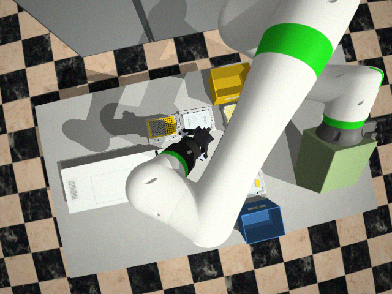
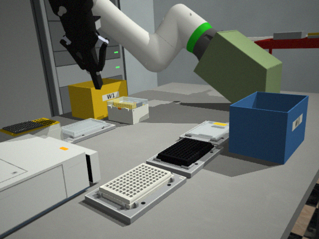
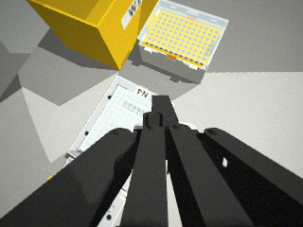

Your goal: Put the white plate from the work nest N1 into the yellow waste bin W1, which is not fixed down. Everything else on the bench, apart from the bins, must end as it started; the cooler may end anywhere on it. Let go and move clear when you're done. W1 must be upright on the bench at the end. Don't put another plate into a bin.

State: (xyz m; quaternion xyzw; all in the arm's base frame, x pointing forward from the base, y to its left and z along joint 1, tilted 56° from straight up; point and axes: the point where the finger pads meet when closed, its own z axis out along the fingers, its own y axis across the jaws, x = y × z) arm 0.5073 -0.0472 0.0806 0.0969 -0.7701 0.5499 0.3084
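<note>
Right now my hand is 320 mm to the right of the white plate, 170 mm short of it and 160 mm above it. Also, from my hand: yellow-grey rack (180 mm ahead, 120 mm below, 70 mm to the right); clear plate (160 mm below, 80 mm to the right, 20 mm ahead); yellow waste bin W1 (210 mm to the right, 160 mm behind, 140 mm below).
</note>
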